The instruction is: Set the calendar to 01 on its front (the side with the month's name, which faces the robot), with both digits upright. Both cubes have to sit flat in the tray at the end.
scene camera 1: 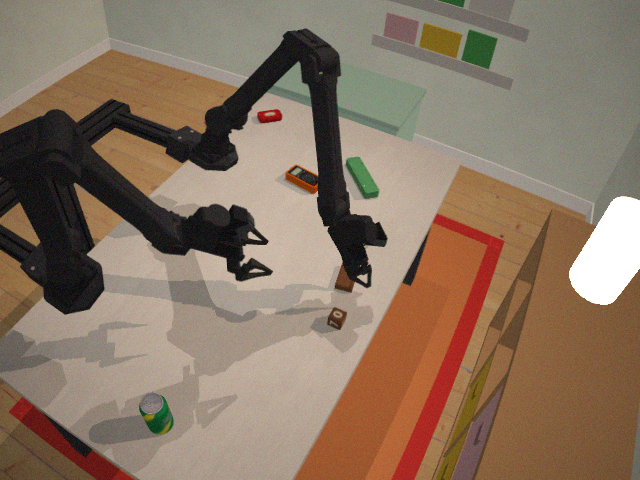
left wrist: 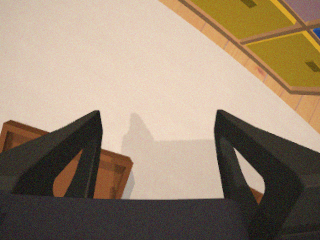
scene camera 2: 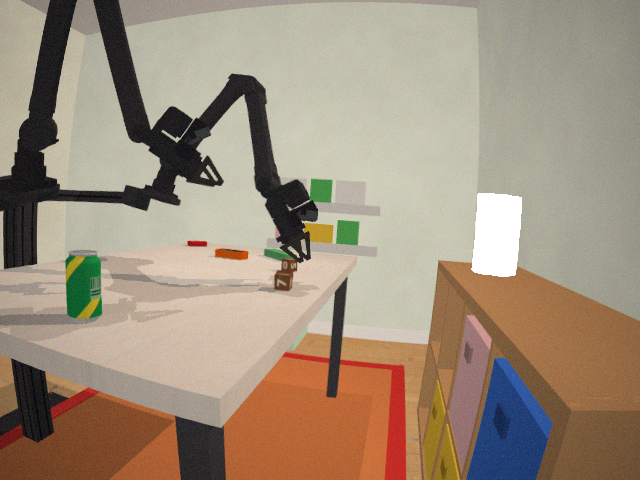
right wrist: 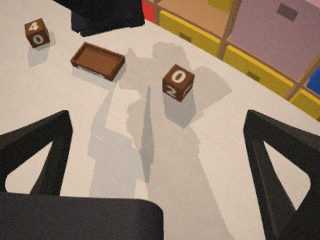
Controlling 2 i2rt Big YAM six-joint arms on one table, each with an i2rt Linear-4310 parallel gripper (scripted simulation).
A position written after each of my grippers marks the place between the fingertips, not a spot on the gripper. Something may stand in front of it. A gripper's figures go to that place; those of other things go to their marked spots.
Scene:
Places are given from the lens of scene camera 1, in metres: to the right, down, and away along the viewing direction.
my left gripper (scene camera 1: 366, 280): 0.13, 0.12, 1.47
my right gripper (scene camera 1: 269, 257): -0.12, 0.04, 1.23
green block (scene camera 1: 363, 179): 0.15, -0.21, 1.82

